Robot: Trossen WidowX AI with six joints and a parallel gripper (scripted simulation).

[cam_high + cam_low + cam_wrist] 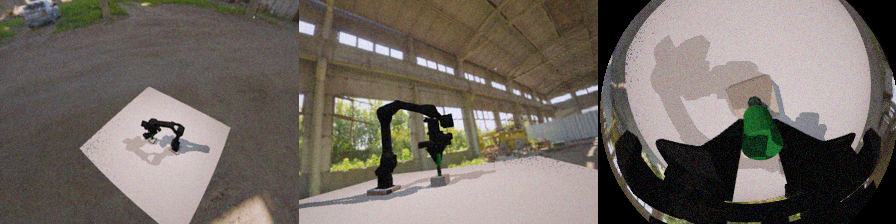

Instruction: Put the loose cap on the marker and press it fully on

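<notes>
The grey holder block is 80 mm below my gripper tip. From my gripper tip the other things lie so: green cap (10 mm above).
</notes>
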